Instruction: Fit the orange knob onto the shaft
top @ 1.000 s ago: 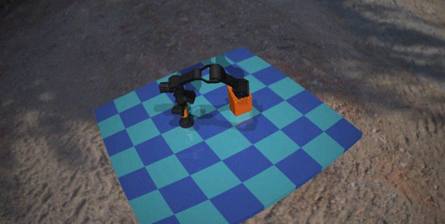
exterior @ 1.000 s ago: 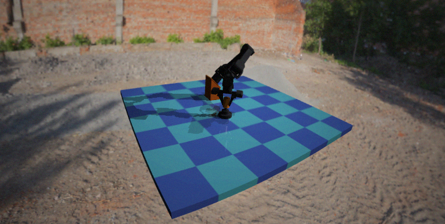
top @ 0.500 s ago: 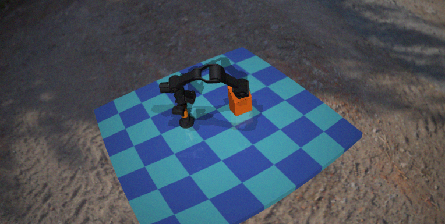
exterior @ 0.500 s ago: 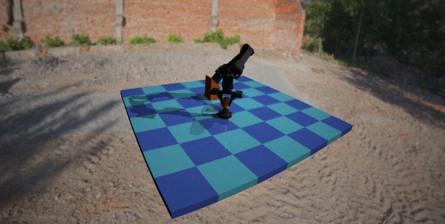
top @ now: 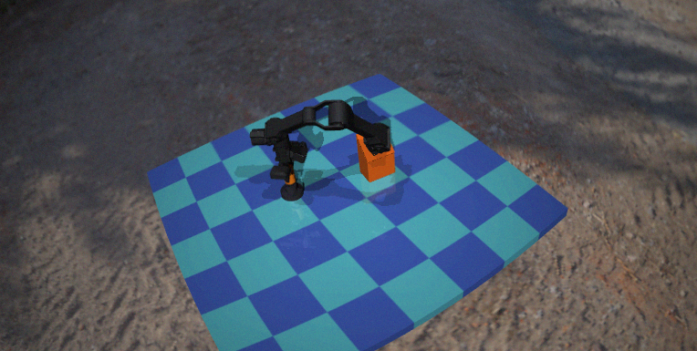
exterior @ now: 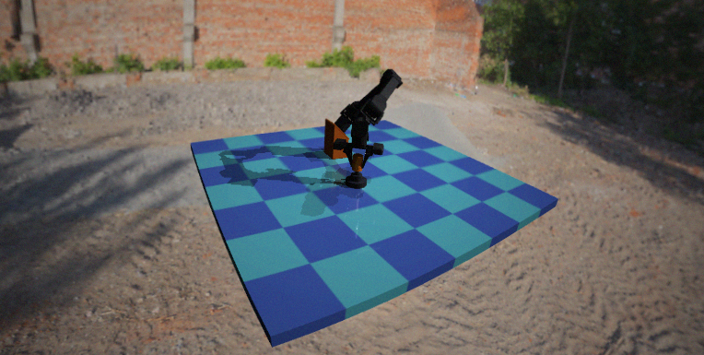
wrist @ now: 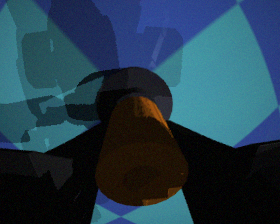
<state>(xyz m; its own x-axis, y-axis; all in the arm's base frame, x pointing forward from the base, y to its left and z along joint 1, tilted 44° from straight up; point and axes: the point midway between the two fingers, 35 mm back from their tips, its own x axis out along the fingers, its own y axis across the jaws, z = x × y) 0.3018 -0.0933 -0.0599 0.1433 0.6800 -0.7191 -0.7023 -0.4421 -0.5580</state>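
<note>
The pedestal lies 40 mm below my gripper tip. Also, from my gripper tip: orange knob (20 mm above).
</note>
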